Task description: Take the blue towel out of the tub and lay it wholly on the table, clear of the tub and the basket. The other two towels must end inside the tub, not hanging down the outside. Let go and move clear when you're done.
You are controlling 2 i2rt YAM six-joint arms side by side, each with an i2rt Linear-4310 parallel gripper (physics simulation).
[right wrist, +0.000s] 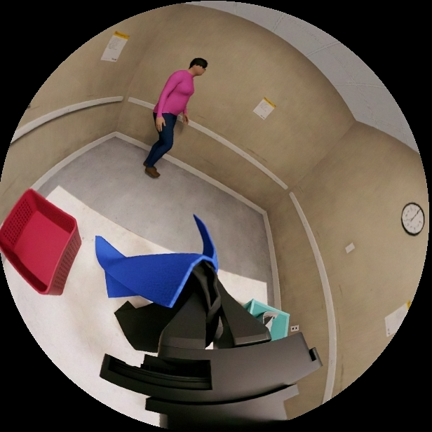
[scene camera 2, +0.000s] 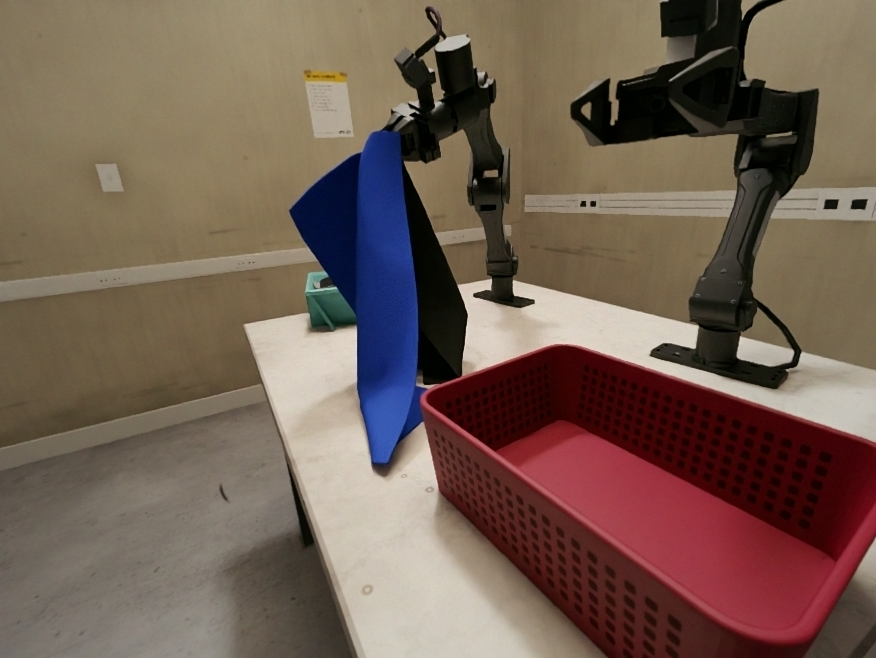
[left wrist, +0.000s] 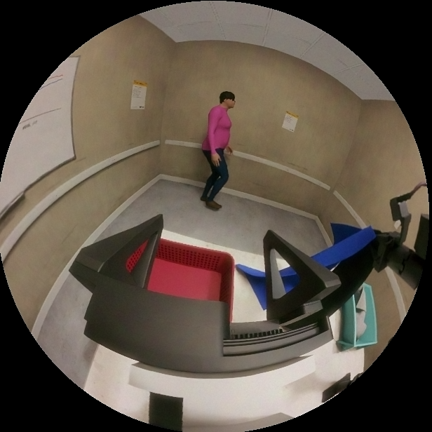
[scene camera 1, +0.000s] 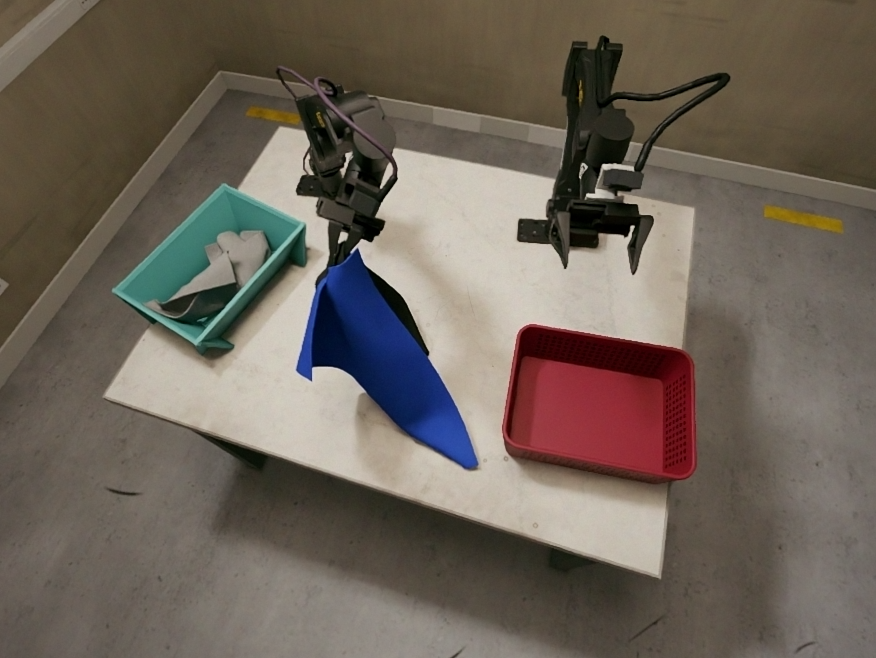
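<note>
My right gripper (scene camera 1: 338,260) (right wrist: 207,276) is shut on the blue towel (scene camera 1: 382,347) (scene camera 2: 385,283) (left wrist: 340,252) (right wrist: 150,272) and holds it high above the table (scene camera 1: 453,212), between tub and basket. One blue corner hangs down at or near the table by the basket; exact contact is unclear. A black cloth face, apparently its reverse side, hangs behind. Two grey towel parts (scene camera 1: 244,254) (scene camera 1: 201,293) lie crumpled inside the teal tub (scene camera 1: 180,262) (scene camera 2: 334,308), none seen over its outside. My left gripper (scene camera 1: 599,269) (scene camera 2: 630,102) (left wrist: 215,227) is open and empty, high up.
The red basket (scene camera 1: 594,463) (scene camera 2: 509,509) (right wrist: 70,255) stands empty at the right front of the table in scene camera 1. The tub is at the table's left edge. A person in pink (left wrist: 217,130) (right wrist: 176,95) is beyond the table.
</note>
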